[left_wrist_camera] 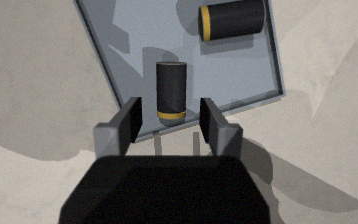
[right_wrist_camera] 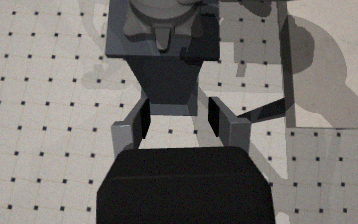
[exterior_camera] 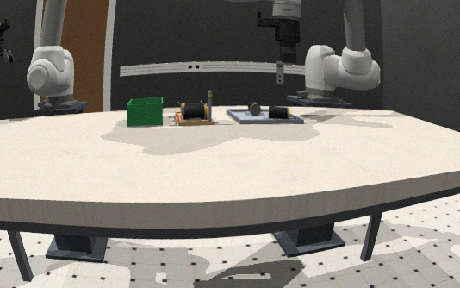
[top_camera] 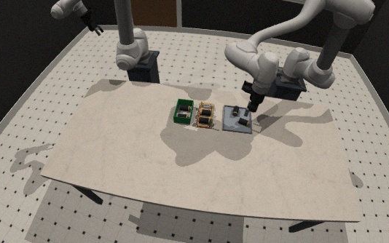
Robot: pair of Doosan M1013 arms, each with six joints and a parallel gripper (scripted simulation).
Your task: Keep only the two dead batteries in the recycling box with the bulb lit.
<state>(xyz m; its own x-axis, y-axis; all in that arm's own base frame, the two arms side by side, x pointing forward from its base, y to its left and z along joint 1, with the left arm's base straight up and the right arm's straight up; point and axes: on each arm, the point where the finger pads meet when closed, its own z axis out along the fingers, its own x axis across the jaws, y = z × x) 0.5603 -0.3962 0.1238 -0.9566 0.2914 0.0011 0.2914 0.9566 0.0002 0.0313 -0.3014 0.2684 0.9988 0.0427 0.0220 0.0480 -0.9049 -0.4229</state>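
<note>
Right now my left hand is 120 mm above the grey tray, 40 mm to the left of it and 30 mm past it. The rest, counted from my left hand: green recycling box 380 mm to the right, 110 mm below, 10 mm behind.
</note>
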